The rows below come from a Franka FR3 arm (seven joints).
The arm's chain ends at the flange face. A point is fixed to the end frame.
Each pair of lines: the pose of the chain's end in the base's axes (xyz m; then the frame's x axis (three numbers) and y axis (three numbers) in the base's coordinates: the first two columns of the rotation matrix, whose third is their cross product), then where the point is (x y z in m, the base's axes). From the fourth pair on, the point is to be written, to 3 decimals.
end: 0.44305, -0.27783, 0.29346, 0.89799, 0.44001, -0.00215, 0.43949, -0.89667, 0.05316
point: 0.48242 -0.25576 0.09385
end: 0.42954, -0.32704, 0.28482, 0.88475, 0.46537, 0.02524, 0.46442, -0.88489, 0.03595
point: 0.47149 -0.29827 0.08659
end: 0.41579, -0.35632, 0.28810, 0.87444, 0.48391, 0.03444, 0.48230, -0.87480, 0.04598
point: 0.45969 -0.32754 0.09029
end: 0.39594, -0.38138, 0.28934, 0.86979, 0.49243, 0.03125, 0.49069, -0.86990, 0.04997
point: 0.439 -0.353 0.091
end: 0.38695, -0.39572, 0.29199, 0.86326, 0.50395, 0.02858, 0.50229, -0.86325, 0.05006
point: 0.430 -0.367 0.094
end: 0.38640, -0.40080, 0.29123, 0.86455, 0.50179, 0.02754, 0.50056, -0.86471, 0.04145
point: 0.428 -0.371 0.093
